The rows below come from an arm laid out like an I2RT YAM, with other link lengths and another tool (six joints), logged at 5 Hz.
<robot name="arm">
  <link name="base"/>
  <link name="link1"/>
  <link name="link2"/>
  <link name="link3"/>
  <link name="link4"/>
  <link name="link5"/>
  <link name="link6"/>
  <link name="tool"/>
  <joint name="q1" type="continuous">
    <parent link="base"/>
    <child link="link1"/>
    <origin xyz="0 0 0.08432"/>
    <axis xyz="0 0 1"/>
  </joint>
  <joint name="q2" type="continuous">
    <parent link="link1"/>
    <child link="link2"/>
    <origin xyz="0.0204 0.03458 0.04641"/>
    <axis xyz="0 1 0"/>
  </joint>
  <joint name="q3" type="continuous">
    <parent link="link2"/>
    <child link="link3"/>
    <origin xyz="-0.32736 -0.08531 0"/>
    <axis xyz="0 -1 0"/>
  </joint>
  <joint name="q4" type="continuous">
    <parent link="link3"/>
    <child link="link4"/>
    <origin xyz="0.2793 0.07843 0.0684"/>
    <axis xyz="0 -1 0"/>
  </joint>
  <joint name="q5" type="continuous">
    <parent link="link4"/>
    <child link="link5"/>
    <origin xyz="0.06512 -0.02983 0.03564"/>
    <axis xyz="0 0 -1"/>
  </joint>
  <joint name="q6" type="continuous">
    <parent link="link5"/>
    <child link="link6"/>
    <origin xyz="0.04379 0 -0.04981"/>
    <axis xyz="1 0 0"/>
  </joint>
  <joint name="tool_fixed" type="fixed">
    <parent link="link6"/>
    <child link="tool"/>
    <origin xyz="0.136 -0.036 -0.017" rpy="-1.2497 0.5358 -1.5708"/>
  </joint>
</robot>
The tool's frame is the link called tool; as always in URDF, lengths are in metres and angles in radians. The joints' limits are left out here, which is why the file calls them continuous.
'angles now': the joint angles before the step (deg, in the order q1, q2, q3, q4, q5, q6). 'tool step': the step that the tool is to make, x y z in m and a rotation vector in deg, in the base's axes. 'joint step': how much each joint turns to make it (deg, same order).
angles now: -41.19 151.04 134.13 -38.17 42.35 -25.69
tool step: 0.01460 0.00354 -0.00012 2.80 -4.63 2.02
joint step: 0.15 0.00 2.18 -1.72 -5.29 1.87
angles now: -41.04 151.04 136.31 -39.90 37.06 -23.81
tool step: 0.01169 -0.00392 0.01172 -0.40 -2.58 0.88
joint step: 0.11 1.31 4.88 -1.52 -1.57 0.26
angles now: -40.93 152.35 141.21 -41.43 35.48 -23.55
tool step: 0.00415 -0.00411 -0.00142 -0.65 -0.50 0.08
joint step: -0.02 1.34 2.03 0.24 0.07 -0.22
